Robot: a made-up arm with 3 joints. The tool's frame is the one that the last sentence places.
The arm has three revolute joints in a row. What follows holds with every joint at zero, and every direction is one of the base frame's.
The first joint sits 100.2 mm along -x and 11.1 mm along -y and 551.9 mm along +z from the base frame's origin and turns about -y.
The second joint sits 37.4 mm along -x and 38.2 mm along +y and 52 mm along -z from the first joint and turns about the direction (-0.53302, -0.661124, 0.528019).
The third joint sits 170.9 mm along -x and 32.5 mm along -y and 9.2 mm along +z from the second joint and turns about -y.
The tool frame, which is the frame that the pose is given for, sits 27.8 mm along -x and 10.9 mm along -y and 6.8 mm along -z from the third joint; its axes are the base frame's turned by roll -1.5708, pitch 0 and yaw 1.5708 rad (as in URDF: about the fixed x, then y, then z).
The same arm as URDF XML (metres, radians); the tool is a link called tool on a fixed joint. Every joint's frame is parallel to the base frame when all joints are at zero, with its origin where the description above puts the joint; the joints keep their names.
<robot name="arm">
<link name="base_link"/>
<link name="link1"/>
<link name="link2"/>
<link name="link3"/>
<link name="tool"/>
<joint name="joint 1" type="continuous"><parent link="base_link"/><child link="link1"/><origin xyz="-0.1002 -0.0111 0.5519" rpy="0.0000 0.0000 0.0000"/><axis xyz="0 -1 0"/></joint>
<joint name="joint 2" type="continuous"><parent link="link1"/><child link="link2"/><origin xyz="-0.0374 0.0382 -0.0520" rpy="0.0000 0.0000 0.0000"/><axis xyz="-0.53302 -0.661124 0.528019"/></joint>
<joint name="joint 3" type="continuous"><parent link="link2"/><child link="link3"/><origin xyz="-0.1709 -0.0325 0.0092" rpy="0.0000 0.0000 0.0000"/><axis xyz="0 -1 0"/></joint>
<joint name="tool_joint" type="fixed"><parent link="link3"/><child link="tool"/><origin xyz="-0.0278 -0.0109 -0.0068" rpy="-1.5708 0.0000 1.5708"/></joint>
</robot>

